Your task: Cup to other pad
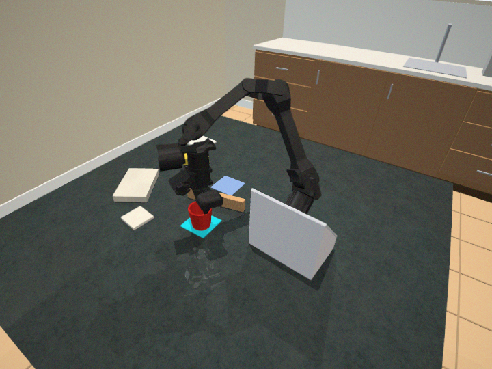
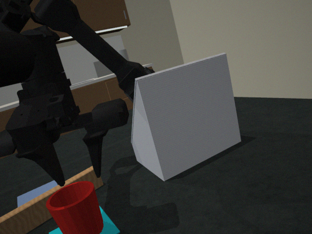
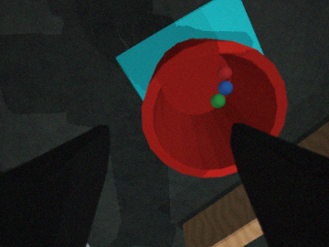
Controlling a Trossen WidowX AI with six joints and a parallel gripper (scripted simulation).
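Right now my gripper tip is 2 cm short of the red cup, 1 cm to the left of it and 5 cm above it. Also, from my gripper tip: green marble 3 cm ahead, 3 cm to the right, 8 cm below; blue marble 4 cm ahead, 2 cm to the right, 8 cm below; cyan pad 3 cm ahead, 2 cm to the right, 10 cm below.
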